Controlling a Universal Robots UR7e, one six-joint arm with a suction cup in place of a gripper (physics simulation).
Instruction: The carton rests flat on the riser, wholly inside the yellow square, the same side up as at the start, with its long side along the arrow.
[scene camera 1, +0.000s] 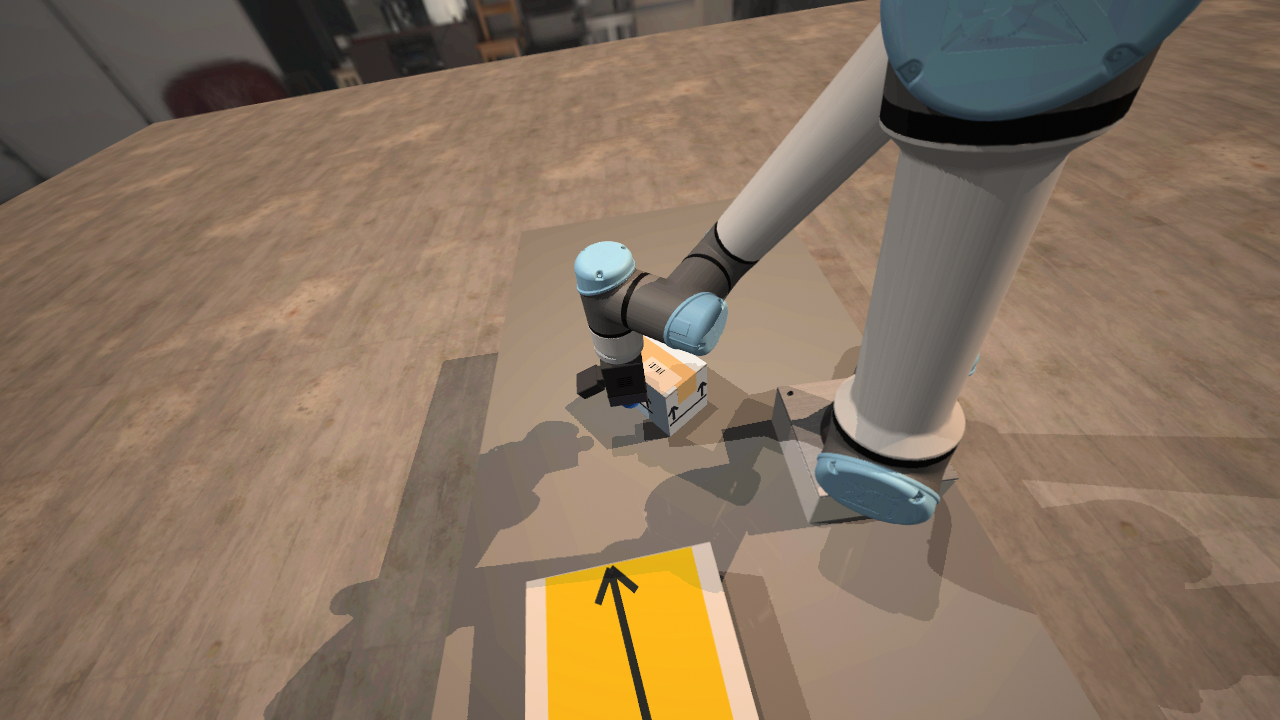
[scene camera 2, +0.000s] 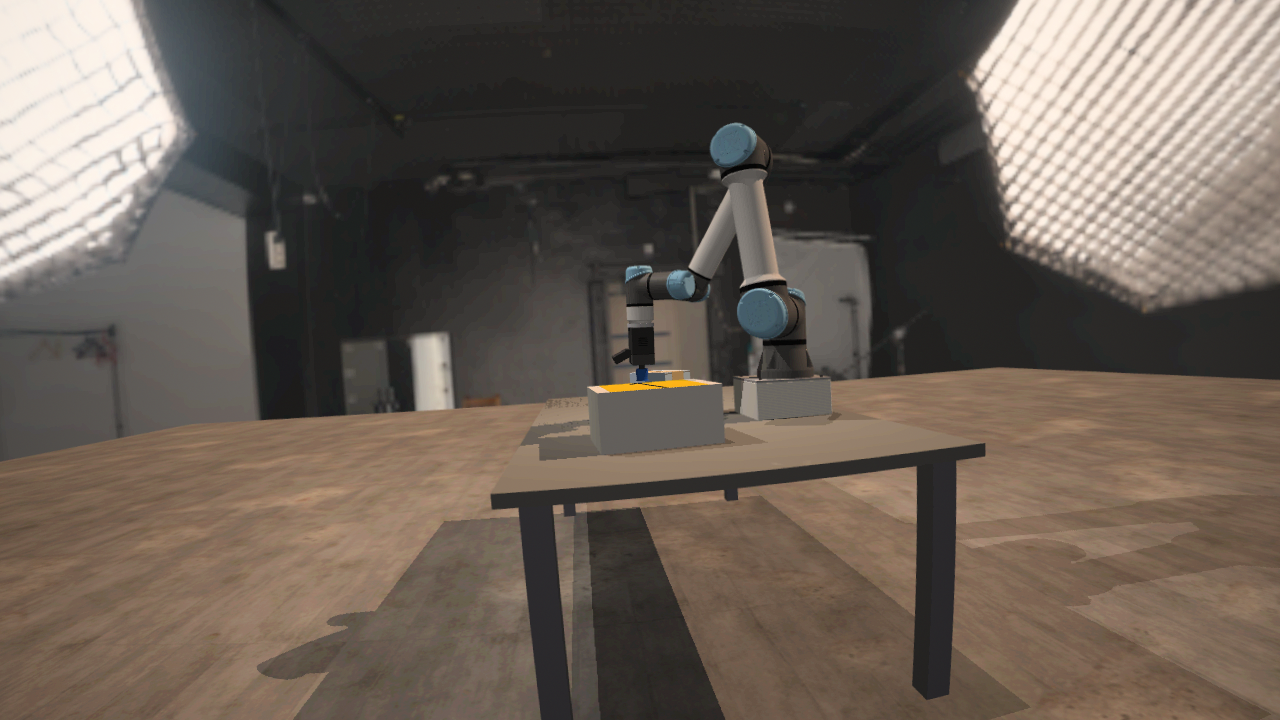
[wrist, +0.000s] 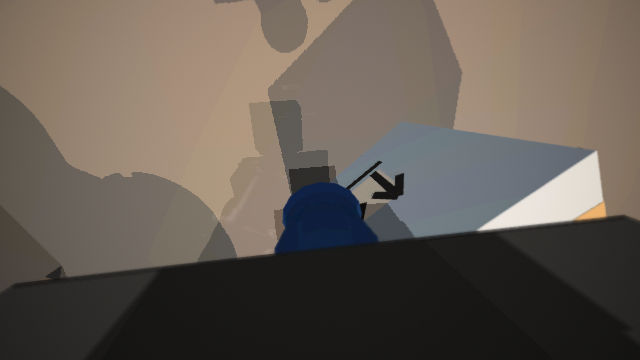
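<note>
The carton (scene camera 1: 677, 393) (wrist: 469, 178) is a small white box with an orange-taped top and black arrow marks on its side. It stands on the table (scene camera 1: 555, 305) (scene camera 2: 743, 460), beyond the riser. In the second scene view only its top edge (scene camera 2: 669, 375) shows behind the riser. My blue suction cup (wrist: 324, 214) (scene camera 1: 635, 405) (scene camera 2: 640, 372) points down just beside the carton's arrow-marked side, low near the table top, and holds nothing. The riser (scene camera 2: 657, 416) is a grey block. Its top bears the yellow square (scene camera 1: 582, 645) with a black arrow (scene camera 1: 627, 636).
The arm's grey base pedestal (scene camera 1: 800, 447) (scene camera 2: 780, 397) stands on the table to the right of the carton. The elbow and forearm (scene camera 1: 787, 179) hang over the carton. The table's edges drop to a wooden floor (scene camera 1: 223, 269).
</note>
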